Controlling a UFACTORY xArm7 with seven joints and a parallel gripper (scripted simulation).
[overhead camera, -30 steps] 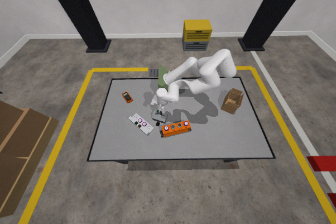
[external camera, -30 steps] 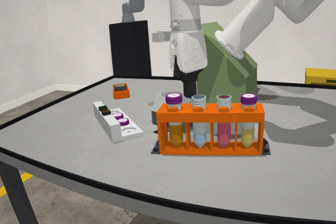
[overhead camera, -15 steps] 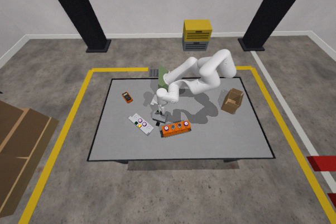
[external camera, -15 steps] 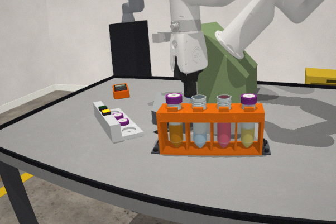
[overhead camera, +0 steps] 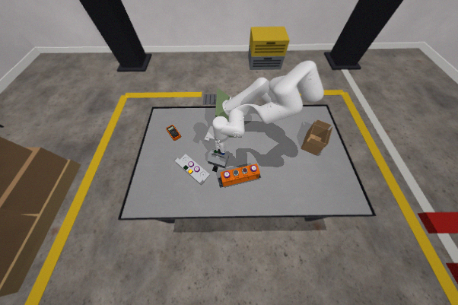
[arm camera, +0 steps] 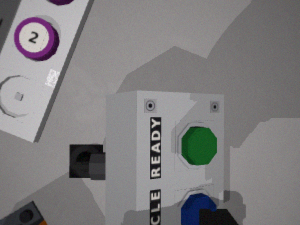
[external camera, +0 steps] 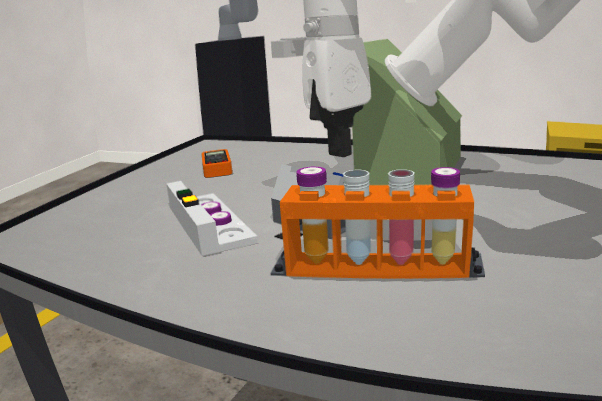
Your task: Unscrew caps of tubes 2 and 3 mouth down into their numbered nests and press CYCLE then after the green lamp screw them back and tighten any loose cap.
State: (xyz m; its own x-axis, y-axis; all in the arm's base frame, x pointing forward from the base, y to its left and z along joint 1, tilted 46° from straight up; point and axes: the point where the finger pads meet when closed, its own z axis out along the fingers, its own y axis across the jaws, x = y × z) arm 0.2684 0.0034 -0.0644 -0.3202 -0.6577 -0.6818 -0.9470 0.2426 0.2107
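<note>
The blue cycle key lies 5 cm below my hand. From my hand the other things lie so: grey key housing 1 cm ahead, 2 cm to the right, 6 cm below; then orange meter 19 cm behind, 36 cm to the right, 10 cm below; then green ready key 1 cm behind, 4 cm to the right, 5 cm below.
</note>
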